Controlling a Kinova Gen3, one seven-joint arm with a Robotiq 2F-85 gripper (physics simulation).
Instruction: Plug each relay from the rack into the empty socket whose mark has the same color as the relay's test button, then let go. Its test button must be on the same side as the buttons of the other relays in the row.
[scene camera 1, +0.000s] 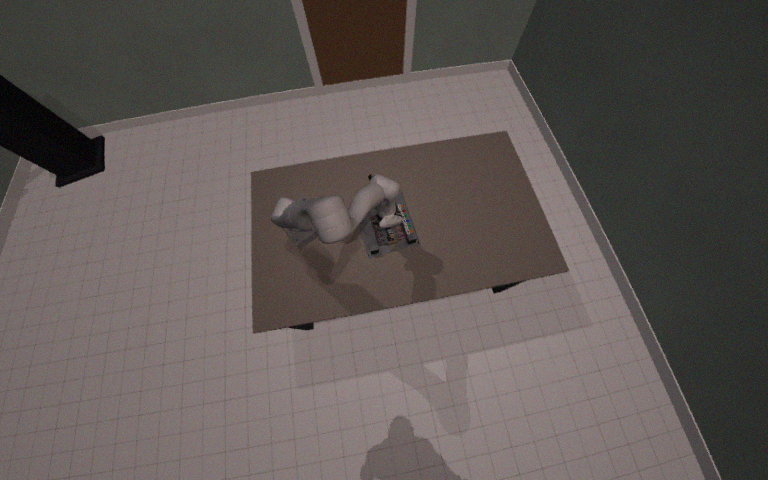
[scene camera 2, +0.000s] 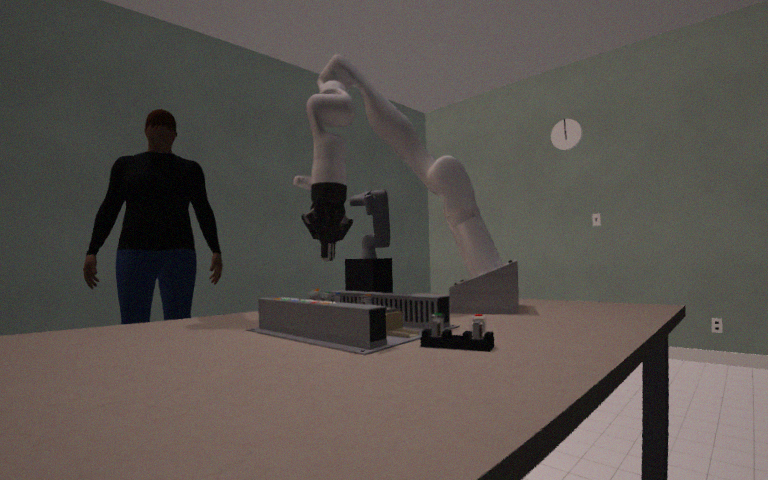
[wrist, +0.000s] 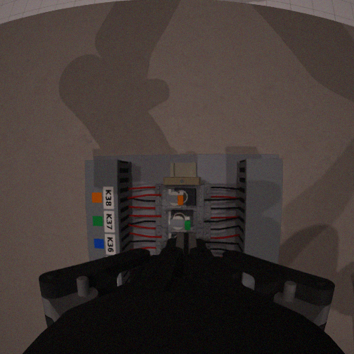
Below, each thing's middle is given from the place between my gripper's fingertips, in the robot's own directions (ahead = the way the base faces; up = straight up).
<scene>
I see the black rack (scene camera 2: 461, 342) 6 cm ahead of my hand, 31 cm to the left of it and 12 cm below it.
</scene>
